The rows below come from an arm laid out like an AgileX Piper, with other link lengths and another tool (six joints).
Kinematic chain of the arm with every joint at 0, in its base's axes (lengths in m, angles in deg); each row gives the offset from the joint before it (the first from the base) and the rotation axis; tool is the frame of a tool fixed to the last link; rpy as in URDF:
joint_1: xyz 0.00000 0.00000 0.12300 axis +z
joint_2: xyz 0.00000 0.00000 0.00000 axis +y
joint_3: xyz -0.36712 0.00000 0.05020 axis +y
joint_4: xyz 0.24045 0.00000 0.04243 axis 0.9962 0 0.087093
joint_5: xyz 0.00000 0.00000 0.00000 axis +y
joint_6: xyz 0.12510 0.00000 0.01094 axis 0.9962 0 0.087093
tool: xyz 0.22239 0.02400 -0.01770 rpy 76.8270 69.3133 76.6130
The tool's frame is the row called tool.
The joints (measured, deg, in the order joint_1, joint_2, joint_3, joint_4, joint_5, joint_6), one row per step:
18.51, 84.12, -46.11, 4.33, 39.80, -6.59
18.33, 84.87, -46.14, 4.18, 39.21, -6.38
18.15, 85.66, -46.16, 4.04, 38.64, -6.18
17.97, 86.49, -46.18, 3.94, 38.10, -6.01
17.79, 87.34, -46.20, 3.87, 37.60, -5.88
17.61, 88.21, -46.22, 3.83, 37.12, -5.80
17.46, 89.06, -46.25, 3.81, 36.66, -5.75
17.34, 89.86, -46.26, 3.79, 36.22, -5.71
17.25, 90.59, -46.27, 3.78, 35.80, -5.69
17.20, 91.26, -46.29, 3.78, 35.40, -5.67
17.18, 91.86, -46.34, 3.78, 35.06, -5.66
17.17, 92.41, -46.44, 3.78, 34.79, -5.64
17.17, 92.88, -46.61, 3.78, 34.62, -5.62
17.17, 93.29, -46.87, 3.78, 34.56, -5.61
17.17, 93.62, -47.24, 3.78, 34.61, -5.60
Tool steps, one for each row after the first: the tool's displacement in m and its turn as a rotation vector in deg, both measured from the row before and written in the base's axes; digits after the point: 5 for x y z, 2 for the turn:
0.00314, -0.00066, -0.00311, -0.13, 0.11, -0.33
0.00284, -0.00072, -0.00343, -0.14, 0.17, -0.33
0.00251, -0.00067, -0.00369, -0.14, 0.25, -0.32
0.00216, -0.00067, -0.00388, -0.14, 0.31, -0.29
0.00193, -0.00065, -0.00404, -0.14, 0.35, -0.26
0.00178, -0.00047, -0.00394, -0.13, 0.34, -0.21
0.00148, -0.00040, -0.00382, -0.13, 0.33, -0.17
0.00137, -0.00024, -0.00349, -0.11, 0.28, -0.12
0.00131, 0.00001, -0.00317, -0.09, 0.24, -0.09
0.00125, 0.00017, -0.00274, -0.07, 0.20, -0.05
0.00130, 0.00027, -0.00233, -0.06, 0.17, -0.04
0.00141, 0.00040, -0.00169, -0.04, 0.12, -0.03
0.00162, 0.00049, -0.00109, -0.03, 0.09, -0.01
0.00204, 0.00065, -0.00028, 0.00, 0.01, -0.01

